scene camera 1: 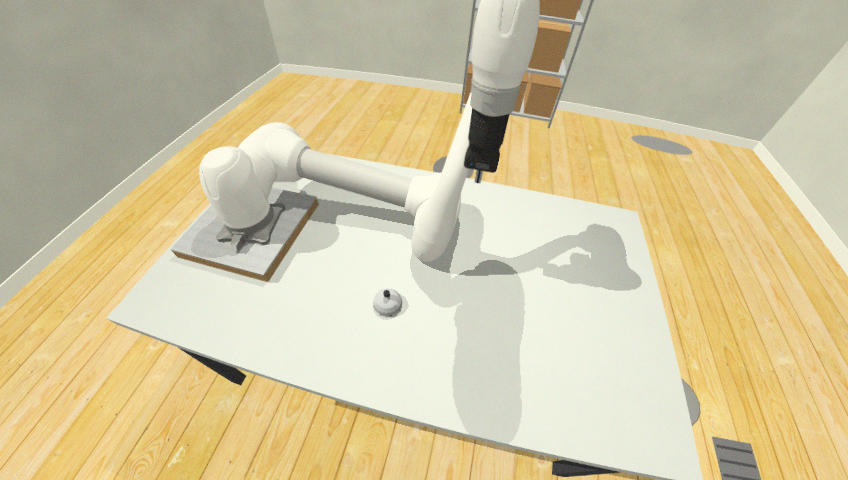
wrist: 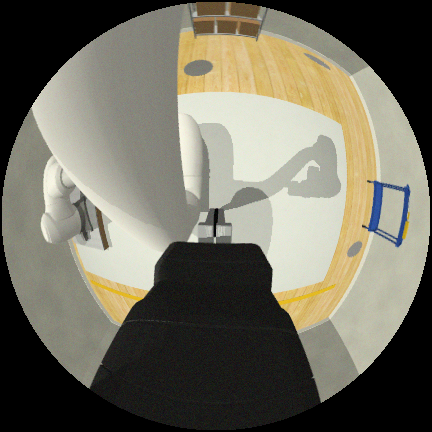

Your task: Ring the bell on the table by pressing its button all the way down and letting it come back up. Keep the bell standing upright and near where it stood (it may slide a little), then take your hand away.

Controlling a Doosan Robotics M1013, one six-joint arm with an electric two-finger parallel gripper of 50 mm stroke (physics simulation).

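Places are measured from the arm's base along level axes (x back, y right, z up), in centimetres.
Pixels of known places: gripper, between the fingertips: (scene camera 1: 477, 180) (wrist: 216, 216); arm's base, origin of its link: (scene camera 1: 252, 223) (wrist: 80, 215).
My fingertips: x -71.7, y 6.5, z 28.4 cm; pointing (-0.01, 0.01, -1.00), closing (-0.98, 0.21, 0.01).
Observation:
For each thing: its top centre in the pictures, then the offset to it from my fingertips. Level surfaces: height alone.
- bell, centre of its top: (scene camera 1: 386, 292) dy +18.3, dx +22.1, dz -26.0 cm
- small silvery dome with a dark button, centre of its top: (scene camera 1: 386, 292) dy +18.3, dx +22.1, dz -26.0 cm
- white table, height of its surface: dz -32.6 cm
The bell (scene camera 1: 387, 302), a small silvery dome with a dark button (scene camera 1: 386, 293) on top, stands upright on the white table (scene camera 1: 333, 350) (wrist: 300, 250), towards its front and left of the middle. The button stands up from the dome and nothing touches it. My gripper (scene camera 1: 477, 180) (wrist: 216, 216) is shut and empty, its fingertips together. It hangs high above the table, well apart from the bell, and shows up and to the right of it in the scene view. The bell does not show in the wrist view.
The arm's base stands on a wood-edged board (scene camera 1: 276, 261) at the table's left. The arm's elbow (scene camera 1: 434, 231) hangs between base and gripper, behind and right of the bell. A shelf rack (scene camera 1: 571, 65) with boxes stands at the far wall. A blue cart (wrist: 377, 206) stands beyond the table's right side.

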